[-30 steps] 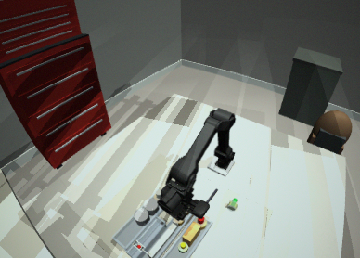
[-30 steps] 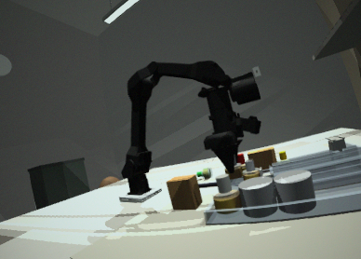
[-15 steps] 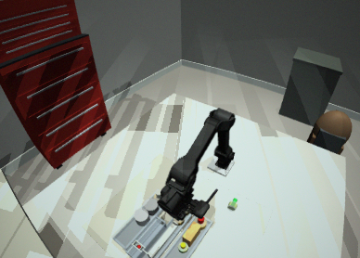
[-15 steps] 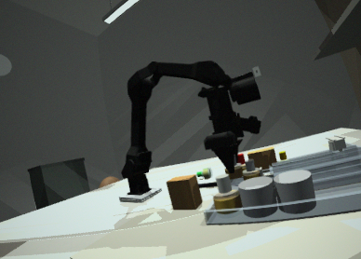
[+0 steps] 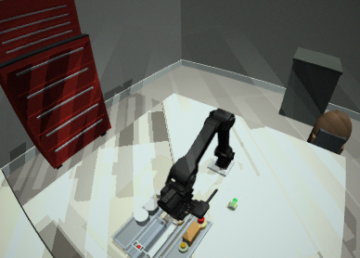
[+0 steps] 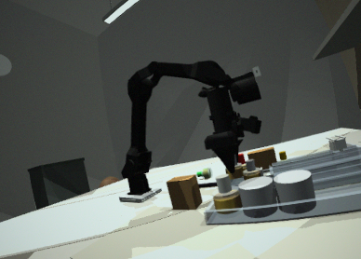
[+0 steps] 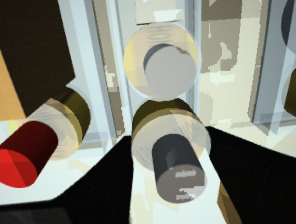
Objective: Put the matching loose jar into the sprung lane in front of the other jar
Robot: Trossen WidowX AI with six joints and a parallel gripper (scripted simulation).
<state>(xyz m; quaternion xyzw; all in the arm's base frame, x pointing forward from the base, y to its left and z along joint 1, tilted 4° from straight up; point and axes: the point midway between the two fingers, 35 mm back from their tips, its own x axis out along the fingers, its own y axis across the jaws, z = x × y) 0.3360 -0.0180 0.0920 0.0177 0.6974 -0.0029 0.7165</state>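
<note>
The black rod lies 11 cm behind my gripper tip, 5 cm to the left of it and 4 cm below it. Also, from my gripper tip: green jar: 15 cm behind, 16 cm to the left, 3 cm below; then grey rack: 15 cm ahead, 3 cm to the right, 3 cm below; then brown box: 11 cm behind, 8 cm to the right, 2 cm below.
</note>
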